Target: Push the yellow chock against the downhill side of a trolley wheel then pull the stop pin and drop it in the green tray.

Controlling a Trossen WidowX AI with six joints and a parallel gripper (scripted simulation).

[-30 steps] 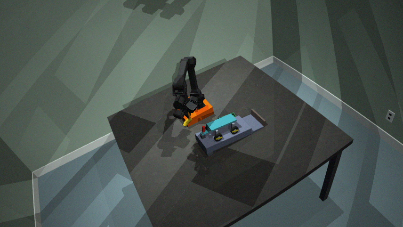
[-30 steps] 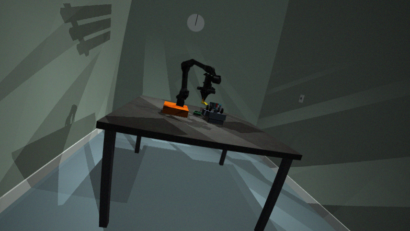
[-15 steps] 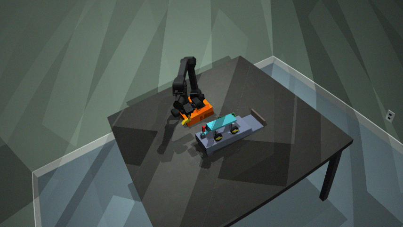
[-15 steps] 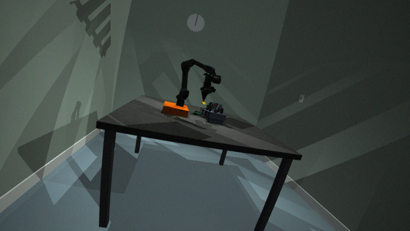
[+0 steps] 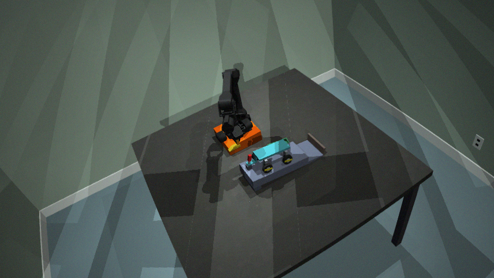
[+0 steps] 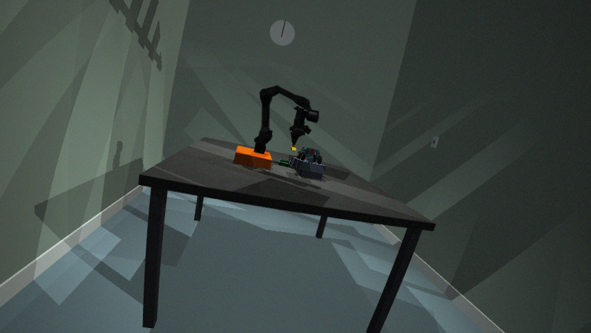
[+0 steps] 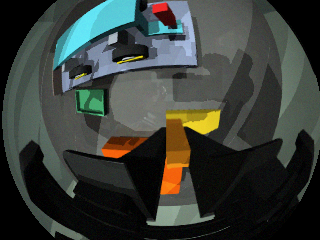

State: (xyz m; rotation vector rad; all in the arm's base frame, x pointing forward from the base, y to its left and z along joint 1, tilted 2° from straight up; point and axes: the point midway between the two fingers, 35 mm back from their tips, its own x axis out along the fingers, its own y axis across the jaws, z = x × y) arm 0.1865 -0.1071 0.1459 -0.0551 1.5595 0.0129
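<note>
The red-headed stop pin lies 120 mm ahead of my gripper tip and 40 mm below it. From my gripper tip the other things lie so: teal-topped trolley: 140 mm ahead, 120 mm to the left, 60 mm below; then grey ramp: 140 mm ahead, 120 mm to the left, 120 mm below; then yellow chock: 20 mm to the right, 10 mm below.
</note>
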